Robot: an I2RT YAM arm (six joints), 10 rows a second.
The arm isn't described. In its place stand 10 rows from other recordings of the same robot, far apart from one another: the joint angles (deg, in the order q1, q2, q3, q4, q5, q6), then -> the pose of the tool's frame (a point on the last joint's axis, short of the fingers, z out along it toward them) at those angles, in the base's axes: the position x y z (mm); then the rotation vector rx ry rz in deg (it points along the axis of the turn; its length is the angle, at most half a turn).
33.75, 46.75, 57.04, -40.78, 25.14, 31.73 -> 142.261 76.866 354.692 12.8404 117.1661 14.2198
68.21, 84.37, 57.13, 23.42, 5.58, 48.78 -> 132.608 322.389 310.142 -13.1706 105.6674 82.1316
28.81, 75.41, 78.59, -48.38, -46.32, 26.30 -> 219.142 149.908 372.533 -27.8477 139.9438 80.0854
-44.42, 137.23, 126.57, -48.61, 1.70, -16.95 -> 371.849 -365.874 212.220 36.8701 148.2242 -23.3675
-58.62, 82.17, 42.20, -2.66, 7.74, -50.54 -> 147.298 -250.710 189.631 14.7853 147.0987 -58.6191
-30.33, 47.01, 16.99, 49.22, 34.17, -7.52 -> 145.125 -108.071 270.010 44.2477 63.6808 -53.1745
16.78, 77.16, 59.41, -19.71, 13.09, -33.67 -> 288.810 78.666 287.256 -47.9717 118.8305 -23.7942
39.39, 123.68, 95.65, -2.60, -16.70, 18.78 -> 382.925 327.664 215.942 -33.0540 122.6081 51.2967
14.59, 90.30, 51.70, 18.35, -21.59, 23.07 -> 336.158 101.036 234.469 -6.5945 113.3483 45.6299
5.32, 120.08, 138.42, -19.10, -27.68, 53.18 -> 467.945 60.184 474.590 17.4729 96.4777 66.4174
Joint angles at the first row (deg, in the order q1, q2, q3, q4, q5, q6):
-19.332, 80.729, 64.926, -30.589, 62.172, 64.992
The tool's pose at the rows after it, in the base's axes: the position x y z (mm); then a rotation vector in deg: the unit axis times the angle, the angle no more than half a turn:
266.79 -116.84 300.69 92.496 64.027 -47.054
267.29 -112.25 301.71 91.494 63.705 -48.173
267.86 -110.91 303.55 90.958 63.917 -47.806
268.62 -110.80 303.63 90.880 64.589 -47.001
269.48 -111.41 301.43 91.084 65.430 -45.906
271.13 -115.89 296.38 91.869 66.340 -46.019
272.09 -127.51 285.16 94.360 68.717 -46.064
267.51 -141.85 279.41 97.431 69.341 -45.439
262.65 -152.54 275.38 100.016 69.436 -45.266
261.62 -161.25 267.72 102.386 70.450 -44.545
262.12 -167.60 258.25 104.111 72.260 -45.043
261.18 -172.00 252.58 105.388 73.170 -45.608
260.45 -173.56 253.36 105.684 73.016 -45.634
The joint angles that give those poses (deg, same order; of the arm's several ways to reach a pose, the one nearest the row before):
-17.256, 80.598, 64.925, -31.329, 65.669, 64.838
-16.273, 80.467, 64.925, -31.614, 67.352, 64.729
-15.989, 80.226, 64.927, -30.916, 67.287, 63.876
-15.966, 80.204, 64.904, -30.500, 66.456, 63.439
-16.098, 80.312, 64.576, -29.933, 65.210, 63.308
-16.906, 81.231, 64.532, -29.954, 64.139, 63.462
-19.157, 83.090, 64.533, -30.918, 61.079, 64.141
-22.217, 83.789, 64.424, -31.356, 57.932, 64.556
-24.579, 84.269, 64.422, -32.161, 55.877, 65.188
-26.305, 85.538, 64.424, -32.577, 53.494, 65.865
-27.420, 87.199, 64.446, -33.256, 52.031, 66.085
-28.272, 88.138, 64.444, -33.889, 51.265, 66.303
-28.600, 88.160, 64.665, -34.109, 51.113, 66.304

